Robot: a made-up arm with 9 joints. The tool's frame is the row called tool.
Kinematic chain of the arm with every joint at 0, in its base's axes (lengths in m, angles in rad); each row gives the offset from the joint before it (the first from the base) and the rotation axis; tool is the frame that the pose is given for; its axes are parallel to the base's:
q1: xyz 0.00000 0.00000 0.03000 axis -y
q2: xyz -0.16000 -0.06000 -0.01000 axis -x
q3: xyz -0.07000 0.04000 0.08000 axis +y
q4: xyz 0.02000 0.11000 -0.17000 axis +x
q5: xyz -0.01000 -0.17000 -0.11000 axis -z
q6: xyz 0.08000 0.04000 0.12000 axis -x
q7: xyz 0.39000 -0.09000 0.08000 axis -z
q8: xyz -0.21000 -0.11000 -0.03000 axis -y
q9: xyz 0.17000 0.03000 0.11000 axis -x
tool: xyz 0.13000 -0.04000 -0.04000
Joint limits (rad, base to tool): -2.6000..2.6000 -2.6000..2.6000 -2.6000..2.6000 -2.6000..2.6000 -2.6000..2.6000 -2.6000..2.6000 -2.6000..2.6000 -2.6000..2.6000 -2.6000..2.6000
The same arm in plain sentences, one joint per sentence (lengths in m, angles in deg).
The arm has nine revolute joints in a row. What follows holds with every joint at zero, and every direction is one of the base frame's. Joint 1 sits 0.03 m along +z from the base frame's origin and turns about -y, from -148.97 to 148.97 deg. Joint 2 sits 0.16 m along -x and 0.06 m along -y and 0.01 m along -z from joint 1 and turns about -x, from -148.97 to 148.97 deg. Joint 3 sits 0.07 m along -x and 0.04 m along +y and 0.08 m along +z from joint 2 and turns about +y, from -148.97 to 148.97 deg. Joint 4 sits 0.02 m along +x and 0.11 m along +y and 0.17 m along -z from joint 3 and turns about +x, from -148.97 to 148.97 deg. Joint 5 sits 0.01 m along -x and 0.17 m along -y and 0.11 m along -z from joint 4 and turns about -z, from -148.97 to 148.97 deg. Joint 6 sits 0.08 m along +x and 0.04 m along +y and 0.12 m along +z from joint 5 and turns about -x, from -148.97 to 148.97 deg. Joint 7 sits 0.39 m along +x and 0.09 m along -y and 0.08 m along +z from joint 6 and turns about -z, from -148.97 to 148.97 deg. Joint 8 sits 0.21 m along -x and 0.11 m along -y and 0.03 m along -z from joint 7 and turns about -y, from -148.97 to 148.97 deg. Joint 9 sits 0.17 m along +x and 0.03 m along +y and 0.11 m along +z from joint 8 and turns about -x, from -148.97 to 148.97 deg. The tool frame, which is the frame that the pose is given for, sits 0.13 m along +x and 0.04 m along -y and 0.04 m along -z from joint 9; its axes are parallel to the base frame's.
